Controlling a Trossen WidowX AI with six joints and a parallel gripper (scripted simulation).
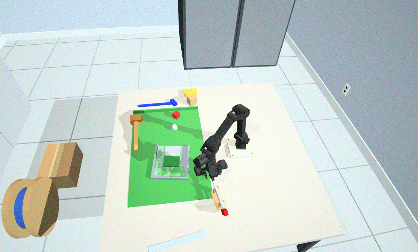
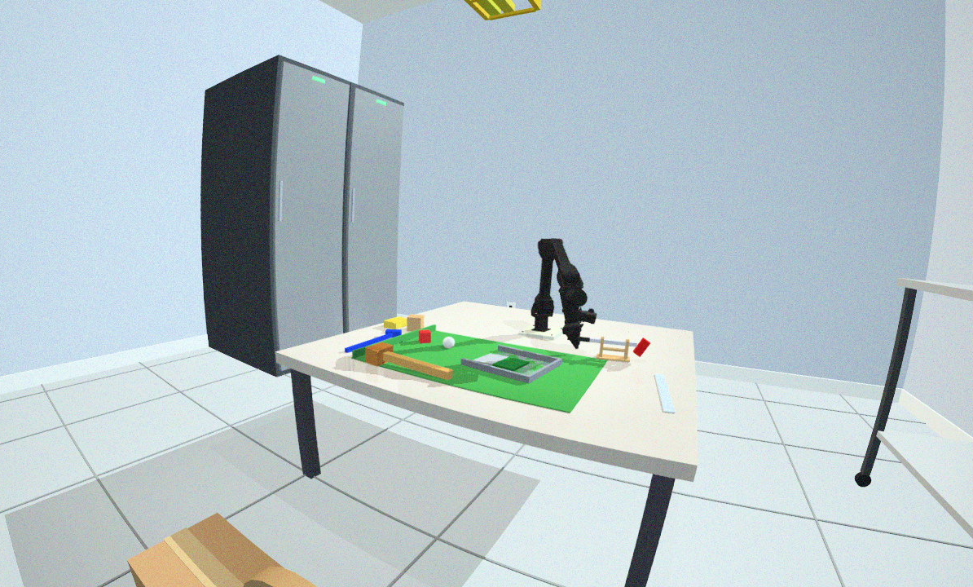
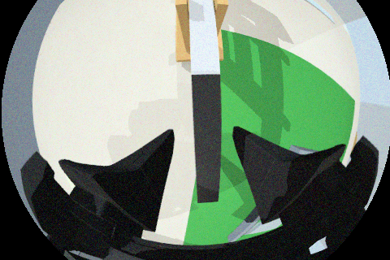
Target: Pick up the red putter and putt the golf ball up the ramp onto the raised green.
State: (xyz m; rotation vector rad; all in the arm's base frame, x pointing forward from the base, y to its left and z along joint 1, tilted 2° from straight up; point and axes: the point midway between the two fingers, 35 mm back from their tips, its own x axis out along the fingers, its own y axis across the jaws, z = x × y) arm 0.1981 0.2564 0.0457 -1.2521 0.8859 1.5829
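My gripper tip is 4 cm past the red putter, 11 cm to the right of it and 3 cm below it. From my gripper tip the other things lie so: white golf ball 26 cm ahead, 39 cm to the right, 1 cm below; wooden rack 4 cm behind, 12 cm to the left; red cube 26 cm ahead, 51 cm to the right, 1 cm below.
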